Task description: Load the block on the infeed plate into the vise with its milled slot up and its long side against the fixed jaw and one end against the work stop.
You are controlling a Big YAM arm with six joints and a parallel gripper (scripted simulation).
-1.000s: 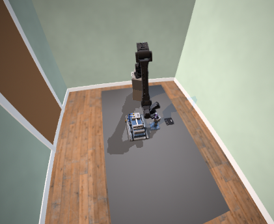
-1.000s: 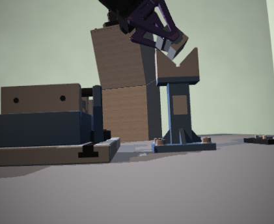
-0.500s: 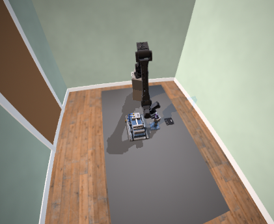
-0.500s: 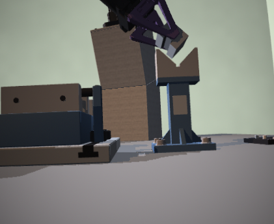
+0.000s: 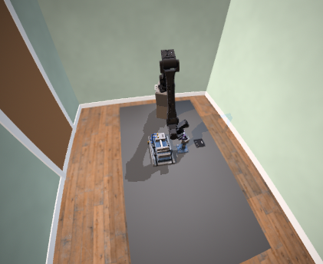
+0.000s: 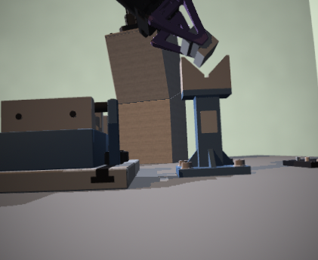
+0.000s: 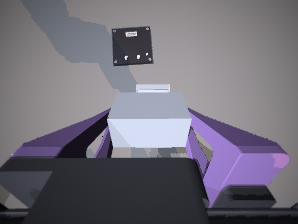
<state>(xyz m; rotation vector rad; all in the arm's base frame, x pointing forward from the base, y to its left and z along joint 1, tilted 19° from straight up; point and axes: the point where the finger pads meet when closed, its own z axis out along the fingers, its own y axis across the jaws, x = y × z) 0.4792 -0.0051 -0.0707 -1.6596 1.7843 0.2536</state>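
Right now my hand is 10 mm above the part. Round my hand: dark work stop rod (150 mm to the right, 90 mm below, 40 mm ahead); moving jaw (190 mm to the right, 110 mm below, 10 mm behind); air cylinder rod (180 mm to the right, 110 mm below, 60 mm behind).
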